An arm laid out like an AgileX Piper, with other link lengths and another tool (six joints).
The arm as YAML. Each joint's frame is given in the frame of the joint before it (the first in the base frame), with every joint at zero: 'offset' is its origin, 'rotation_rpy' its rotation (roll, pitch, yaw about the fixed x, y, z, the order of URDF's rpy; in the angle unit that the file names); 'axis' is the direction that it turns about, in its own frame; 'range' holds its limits. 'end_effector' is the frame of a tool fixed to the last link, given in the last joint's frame.
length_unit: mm
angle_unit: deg
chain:
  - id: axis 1
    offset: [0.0, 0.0, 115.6]
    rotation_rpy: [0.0, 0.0, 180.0]
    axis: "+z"
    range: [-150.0, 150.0]
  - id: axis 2
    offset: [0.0, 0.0, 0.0]
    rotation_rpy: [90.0, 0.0, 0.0]
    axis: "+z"
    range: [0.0, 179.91]
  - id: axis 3
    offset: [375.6, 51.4, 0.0]
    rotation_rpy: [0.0, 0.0, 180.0]
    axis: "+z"
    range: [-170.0, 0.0]
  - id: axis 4
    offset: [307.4, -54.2, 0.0]
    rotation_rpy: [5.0, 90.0, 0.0]
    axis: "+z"
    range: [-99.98, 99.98]
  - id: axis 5
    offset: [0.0, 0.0, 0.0]
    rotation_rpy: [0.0, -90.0, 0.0]
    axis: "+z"
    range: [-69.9, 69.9]
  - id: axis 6
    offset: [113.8, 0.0, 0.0]
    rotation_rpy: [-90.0, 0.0, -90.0]
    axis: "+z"
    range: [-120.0, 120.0]
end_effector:
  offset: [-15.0, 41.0, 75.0]
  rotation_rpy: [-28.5, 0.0, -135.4]
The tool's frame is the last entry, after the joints.
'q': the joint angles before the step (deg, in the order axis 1, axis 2, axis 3, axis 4, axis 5, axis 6). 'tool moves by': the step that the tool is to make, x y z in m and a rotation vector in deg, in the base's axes. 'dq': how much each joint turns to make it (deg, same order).
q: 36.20, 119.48, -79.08, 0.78, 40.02, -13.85
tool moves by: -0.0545, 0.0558, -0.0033, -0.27, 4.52, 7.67
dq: 7.36, 0.04, -0.25, 3.82, 3.93, -2.43
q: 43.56, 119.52, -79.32, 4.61, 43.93, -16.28
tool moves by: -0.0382, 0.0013, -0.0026, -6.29, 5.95, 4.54
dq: 3.14, 0.02, 0.00, -0.66, 8.69, -0.50
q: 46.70, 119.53, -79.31, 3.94, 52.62, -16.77
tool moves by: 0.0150, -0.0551, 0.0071, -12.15, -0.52, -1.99
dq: -2.37, 0.14, 0.13, -10.54, 8.15, 5.56
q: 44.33, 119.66, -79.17, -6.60, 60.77, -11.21
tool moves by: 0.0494, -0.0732, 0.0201, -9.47, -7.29, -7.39
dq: -6.28, -0.02, -0.60, -12.93, 3.11, 8.22
